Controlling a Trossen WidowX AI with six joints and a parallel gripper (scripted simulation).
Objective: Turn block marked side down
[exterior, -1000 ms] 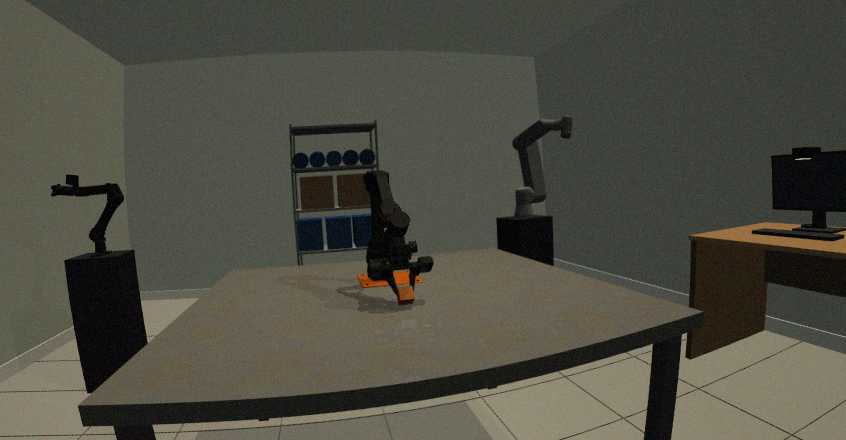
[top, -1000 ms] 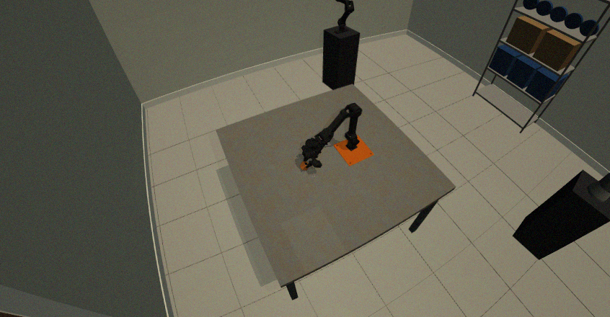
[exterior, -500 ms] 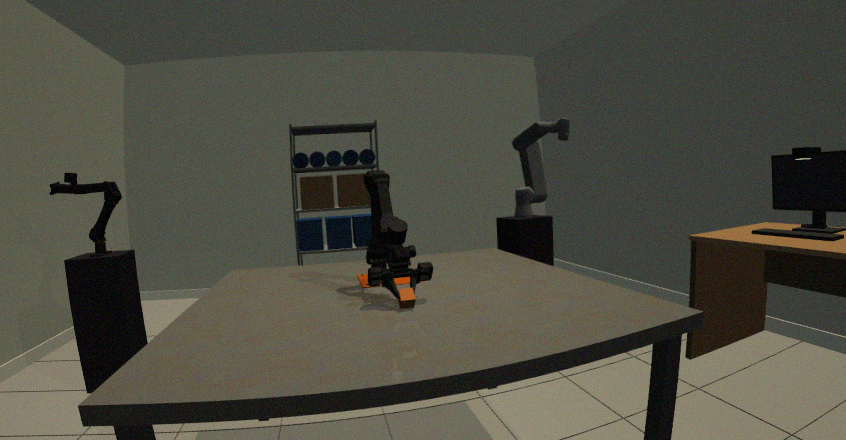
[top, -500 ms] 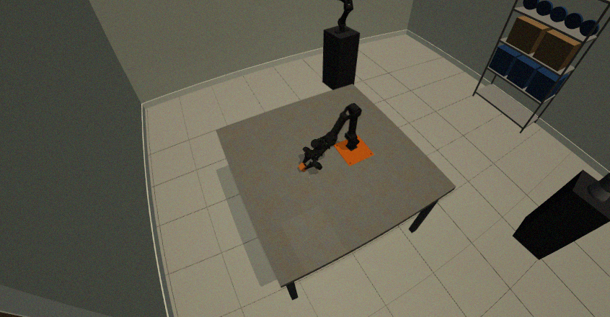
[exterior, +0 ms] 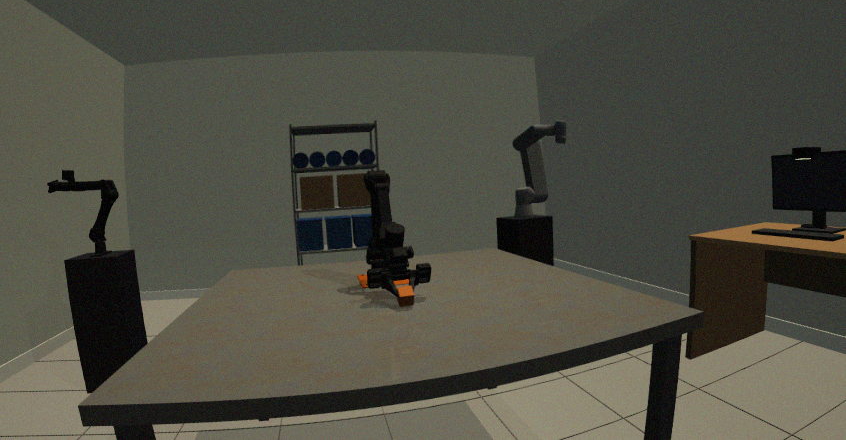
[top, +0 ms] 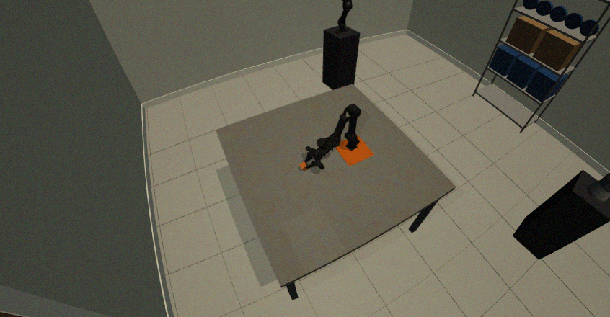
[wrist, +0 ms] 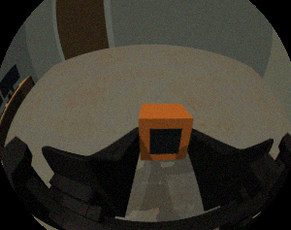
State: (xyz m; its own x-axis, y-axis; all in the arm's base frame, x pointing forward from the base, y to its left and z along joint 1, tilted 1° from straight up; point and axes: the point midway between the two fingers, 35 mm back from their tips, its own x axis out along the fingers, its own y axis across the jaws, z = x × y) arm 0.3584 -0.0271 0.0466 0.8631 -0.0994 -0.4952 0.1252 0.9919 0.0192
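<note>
Now: gripper tip 1 cm past the orange block.
</note>
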